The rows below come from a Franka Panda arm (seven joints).
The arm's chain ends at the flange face. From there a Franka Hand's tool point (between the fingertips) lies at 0.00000 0.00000 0.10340 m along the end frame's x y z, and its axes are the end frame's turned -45 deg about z.
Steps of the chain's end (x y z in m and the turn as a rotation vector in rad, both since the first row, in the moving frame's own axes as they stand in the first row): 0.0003 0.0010 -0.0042 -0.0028 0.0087 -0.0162; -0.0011 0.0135 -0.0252 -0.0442 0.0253 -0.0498; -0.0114 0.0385 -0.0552 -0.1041 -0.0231 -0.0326
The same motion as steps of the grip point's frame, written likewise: -0.0001 0.0018 -0.0042 -0.0081 0.0042 -0.0162; -0.0116 0.0139 -0.0253 -0.0491 -0.0134 -0.0498; -0.0445 0.0252 -0.0558 -0.0573 -0.0899 -0.0326
